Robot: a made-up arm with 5 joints.
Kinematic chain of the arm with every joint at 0, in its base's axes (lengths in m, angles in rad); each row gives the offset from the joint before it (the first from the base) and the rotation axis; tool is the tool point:
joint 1: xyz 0 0 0.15 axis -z
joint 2: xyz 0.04 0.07 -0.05 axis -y
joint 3: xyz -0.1 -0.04 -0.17 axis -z
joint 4: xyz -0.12 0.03 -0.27 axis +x
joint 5: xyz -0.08 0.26 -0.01 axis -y
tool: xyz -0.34 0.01 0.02
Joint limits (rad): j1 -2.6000..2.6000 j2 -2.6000..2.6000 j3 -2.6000..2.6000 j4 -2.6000..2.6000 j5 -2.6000..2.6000
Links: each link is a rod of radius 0.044 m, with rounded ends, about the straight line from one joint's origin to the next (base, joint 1, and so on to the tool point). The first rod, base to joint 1, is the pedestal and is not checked.
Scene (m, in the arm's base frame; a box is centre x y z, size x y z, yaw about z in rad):
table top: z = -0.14
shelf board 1: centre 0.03 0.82 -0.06 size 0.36 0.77 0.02 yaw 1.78
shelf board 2: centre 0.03 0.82 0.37 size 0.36 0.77 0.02 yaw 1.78
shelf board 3: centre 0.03 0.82 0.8 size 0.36 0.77 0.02 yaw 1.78
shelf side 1: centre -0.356 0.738 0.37 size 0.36 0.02 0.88 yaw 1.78
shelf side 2: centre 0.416 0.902 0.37 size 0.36 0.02 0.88 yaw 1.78
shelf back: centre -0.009 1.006 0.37 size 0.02 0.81 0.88 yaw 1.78
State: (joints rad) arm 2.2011 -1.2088 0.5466 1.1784 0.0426
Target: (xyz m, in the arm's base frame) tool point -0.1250 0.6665 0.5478
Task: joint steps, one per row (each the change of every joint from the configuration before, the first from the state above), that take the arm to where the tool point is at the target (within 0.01 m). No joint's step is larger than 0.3 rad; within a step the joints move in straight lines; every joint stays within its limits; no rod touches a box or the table.
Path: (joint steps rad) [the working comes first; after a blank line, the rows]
Joints at the target: 1.8006 -1.6885 0.0565 -1.5750 1.4834
Straight joint move there: touches shelf side 2.

1: 0.0798 -0.0614 -0.1723 -0.2871 0.0665
2: 0.0798 -0.0615 -0.1722 -0.2871 0.0664
3: 0.0797 -0.0614 -0.1723 -0.2870 0.0665
4: 0.0798 -0.0615 -0.1723 -0.2871 0.0665
5: 0.0798 -0.0614 -0.1723 -0.2871 0.0665
6: -0.1599 -0.0345 0.0743 -0.2636 0.2217
7: -0.1599 -0.0345 0.0742 -0.2636 0.2216
8: -0.1599 -0.0345 0.0743 -0.2636 0.2217
9: -0.1599 -0.0345 0.0742 -0.2636 0.2217
10: -0.1598 -0.0345 0.0743 -0.2636 0.2217

